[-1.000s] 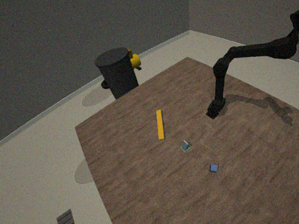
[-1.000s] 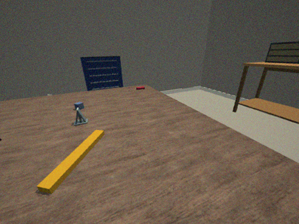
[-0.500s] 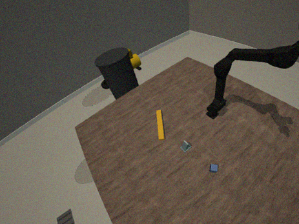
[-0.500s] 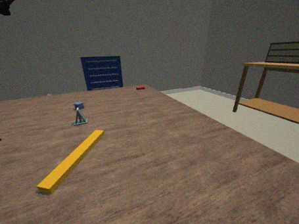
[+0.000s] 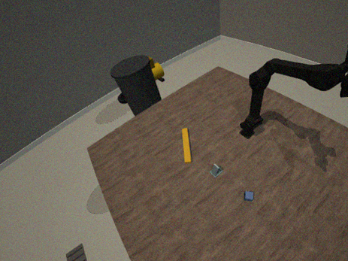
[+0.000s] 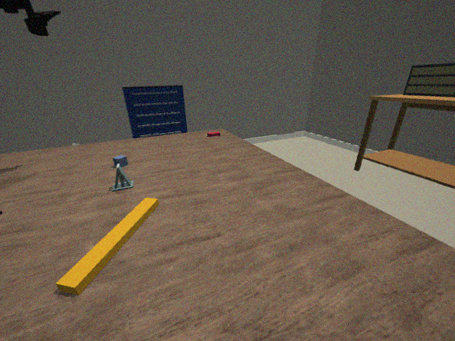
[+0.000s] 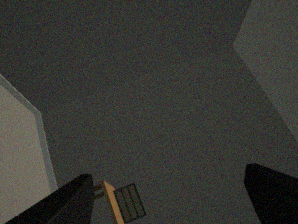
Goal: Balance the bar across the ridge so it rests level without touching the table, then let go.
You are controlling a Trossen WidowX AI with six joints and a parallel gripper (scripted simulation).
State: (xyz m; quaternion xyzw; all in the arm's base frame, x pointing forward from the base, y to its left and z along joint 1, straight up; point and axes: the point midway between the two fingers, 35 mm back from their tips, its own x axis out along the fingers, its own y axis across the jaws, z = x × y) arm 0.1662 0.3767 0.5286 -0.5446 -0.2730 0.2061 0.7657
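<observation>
The yellow bar lies 120 mm ahead of my gripper tip, 580 mm to the right of it and 530 mm below it. The rest, counted from my gripper tip: small blue cube: 90 mm ahead, 160 mm to the right, 520 mm below; then small red block: 550 mm ahead, 100 mm to the left, 530 mm below.
</observation>
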